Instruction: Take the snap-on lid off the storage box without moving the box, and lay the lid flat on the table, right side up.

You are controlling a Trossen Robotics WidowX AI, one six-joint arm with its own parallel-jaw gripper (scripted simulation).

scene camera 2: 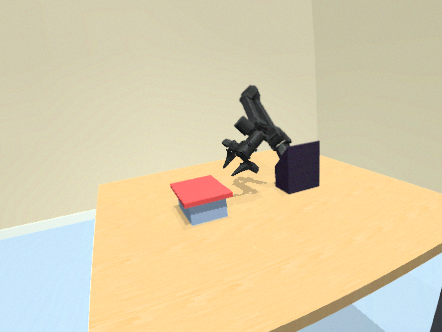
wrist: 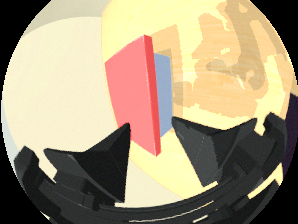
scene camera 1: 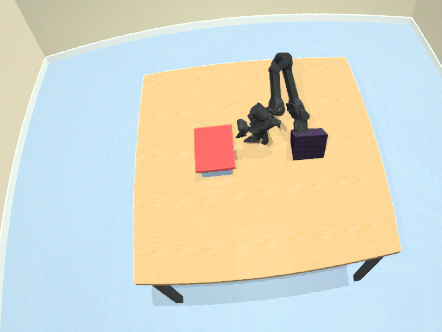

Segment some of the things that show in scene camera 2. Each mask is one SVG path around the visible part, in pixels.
My gripper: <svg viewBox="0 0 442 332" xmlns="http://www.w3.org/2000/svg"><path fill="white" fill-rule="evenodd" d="M248 138L240 143L230 139L224 139L221 142L228 148L226 149L227 157L223 169L236 156L244 161L243 163L240 162L238 168L232 173L232 177L246 170L256 174L259 172L259 167L254 162L249 161L250 156L254 151L257 151L258 147Z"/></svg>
A lid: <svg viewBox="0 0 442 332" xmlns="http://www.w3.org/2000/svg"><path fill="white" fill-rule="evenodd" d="M233 192L211 175L170 184L171 190L184 209L233 197Z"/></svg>
